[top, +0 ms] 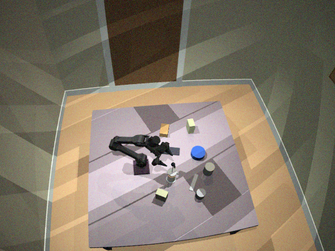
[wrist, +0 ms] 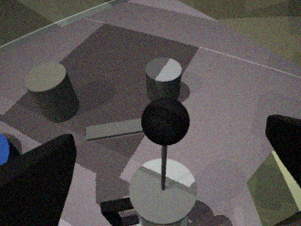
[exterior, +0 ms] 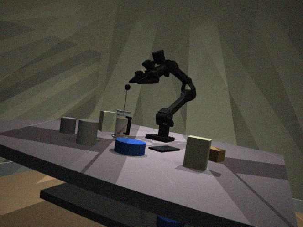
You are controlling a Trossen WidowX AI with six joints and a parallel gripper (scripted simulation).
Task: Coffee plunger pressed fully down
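My gripper tip is 160 mm above the coffee press and 30 mm short of it. From my gripper tip the other things lie so: orange block: 450 mm to the left, 260 mm below, 30 mm behind; grey cylinder: 250 mm below, 250 mm ahead, 160 mm to the right.
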